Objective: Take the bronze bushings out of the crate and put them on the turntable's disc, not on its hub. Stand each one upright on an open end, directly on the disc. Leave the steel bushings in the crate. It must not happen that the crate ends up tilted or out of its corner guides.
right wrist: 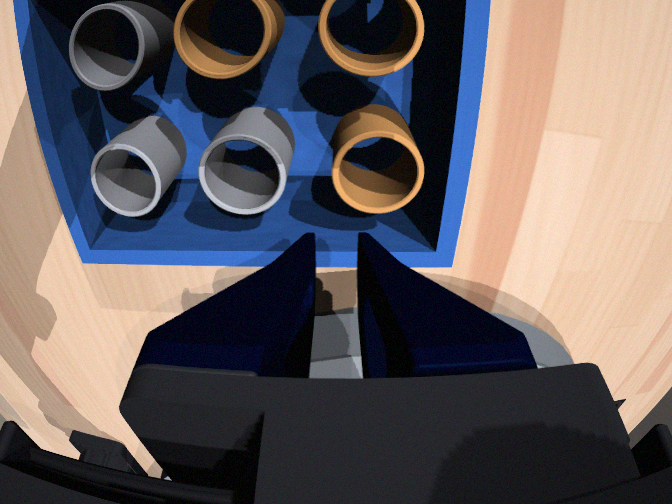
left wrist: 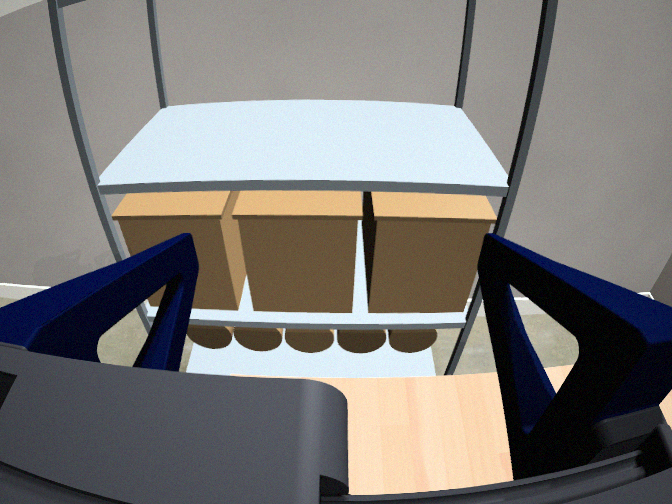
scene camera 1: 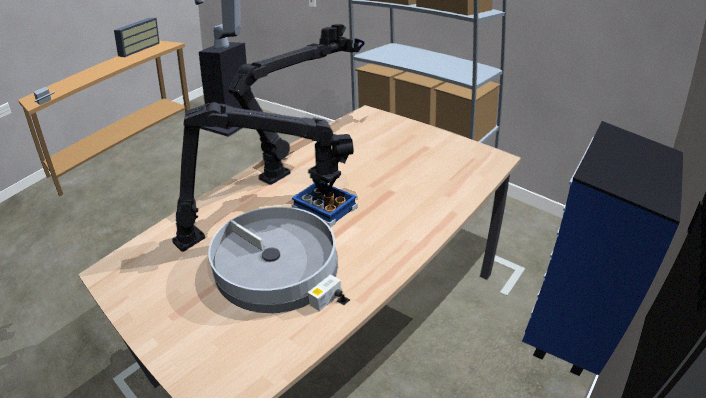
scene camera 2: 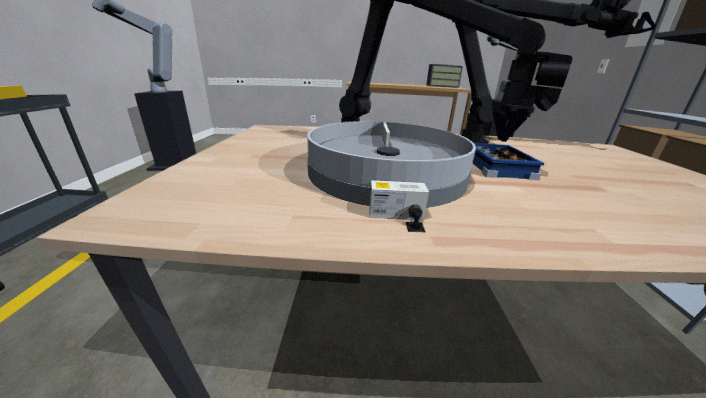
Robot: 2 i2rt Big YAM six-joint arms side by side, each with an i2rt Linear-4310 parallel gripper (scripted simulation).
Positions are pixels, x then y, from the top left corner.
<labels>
A blue crate shows in the right wrist view, in scene camera 1 and in scene camera 2 [507,168]; in the left wrist view it is out of frame. The same spot on the blue crate: [right wrist: 438,93] is [scene camera 1: 342,212].
</labels>
